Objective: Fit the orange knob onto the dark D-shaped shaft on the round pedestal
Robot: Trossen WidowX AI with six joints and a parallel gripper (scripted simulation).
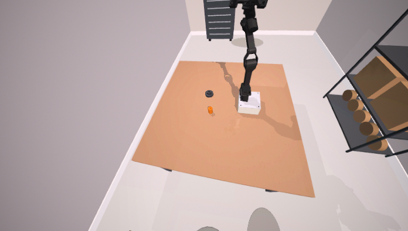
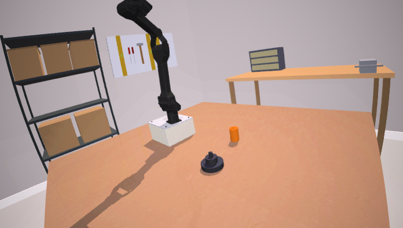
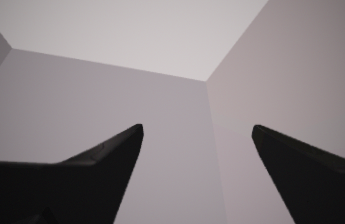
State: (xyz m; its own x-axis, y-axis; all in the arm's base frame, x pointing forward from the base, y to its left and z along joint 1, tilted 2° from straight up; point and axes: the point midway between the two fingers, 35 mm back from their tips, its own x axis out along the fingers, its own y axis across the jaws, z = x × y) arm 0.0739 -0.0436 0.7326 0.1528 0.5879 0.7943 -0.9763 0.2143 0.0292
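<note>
The orange knob lies 170 mm ahead of my gripper tip, 160 mm to the left of it and 820 mm below it. Round my gripper tip: dark round pedestal 250 mm ahead, 40 mm to the right, 820 mm below.
</note>
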